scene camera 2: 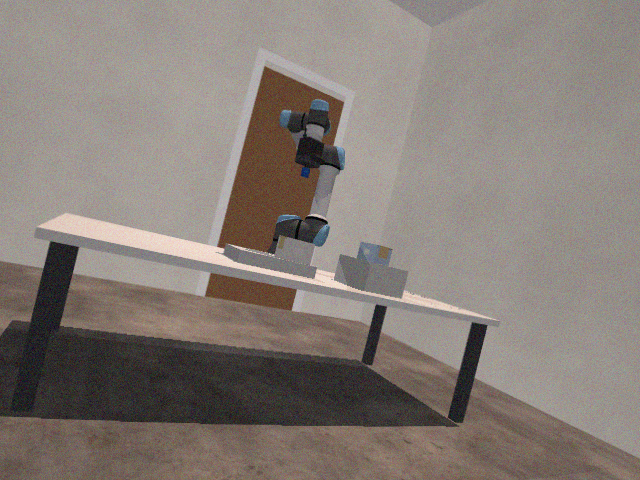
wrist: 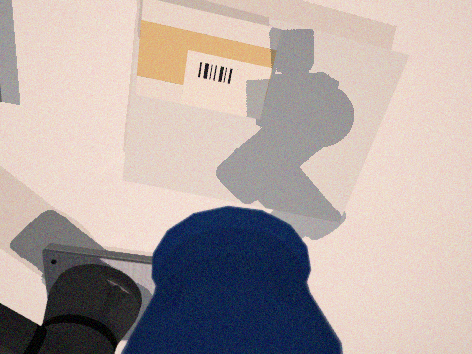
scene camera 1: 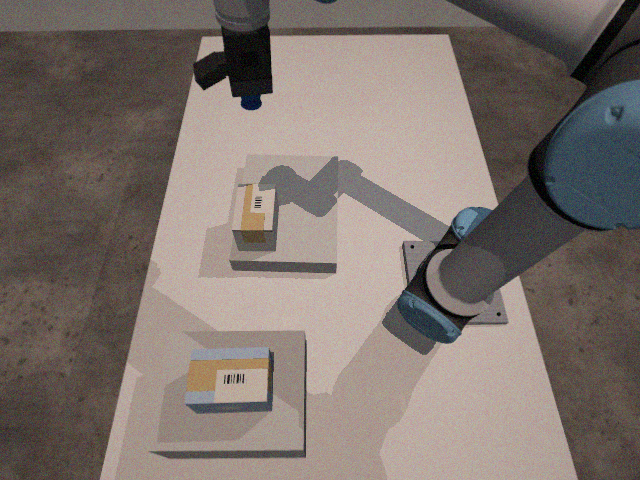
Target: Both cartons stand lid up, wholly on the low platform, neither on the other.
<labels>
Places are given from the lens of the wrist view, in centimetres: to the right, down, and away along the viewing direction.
suction cup [wrist: 230, 272]: 0, 2, 5
carton [wrist: 215, 62]: -2, -11, 29
The marked spots on the carton and the suction cup are 27 cm apart.
</labels>
